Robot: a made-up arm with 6 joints.
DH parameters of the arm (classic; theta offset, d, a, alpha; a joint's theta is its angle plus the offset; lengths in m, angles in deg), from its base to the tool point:
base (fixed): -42.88 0 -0.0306 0
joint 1: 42.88 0.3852 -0.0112 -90
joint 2: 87.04 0 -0.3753 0
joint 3: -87.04 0.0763 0.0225 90
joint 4: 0 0.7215 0.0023 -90
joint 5: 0 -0.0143 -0.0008 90
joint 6: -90 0.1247 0.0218 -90
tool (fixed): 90 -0.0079 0 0
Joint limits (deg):
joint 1: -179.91..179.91
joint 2: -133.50..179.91
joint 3: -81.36..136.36
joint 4: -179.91..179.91
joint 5: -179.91..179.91
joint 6: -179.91..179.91
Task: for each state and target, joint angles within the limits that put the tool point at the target. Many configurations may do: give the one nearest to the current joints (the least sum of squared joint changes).
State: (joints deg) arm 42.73 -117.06 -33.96 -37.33 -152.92 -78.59
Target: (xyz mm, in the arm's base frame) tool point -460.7 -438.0 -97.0
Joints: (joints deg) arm 53.78 -77.53 -77.41 -35.77 -155.97 -76.71
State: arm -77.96 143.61 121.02 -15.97 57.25 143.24
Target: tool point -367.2 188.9 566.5
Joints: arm -22.57 175.34 136.36 -24.21 98.89 137.58
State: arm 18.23 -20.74 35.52 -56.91 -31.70 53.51
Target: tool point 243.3 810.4 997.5
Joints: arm 63.54 9.28 66.46 -61.51 -35.93 53.62
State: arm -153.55 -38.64 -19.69 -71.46 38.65 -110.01
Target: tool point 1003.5 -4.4 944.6
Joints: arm -179.91 -32.06 -43.18 -71.04 31.95 -109.80
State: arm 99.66 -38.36 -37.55 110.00 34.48 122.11
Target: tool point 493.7 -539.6 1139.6
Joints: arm 146.39 -3.67 -55.86 116.14 50.30 123.00
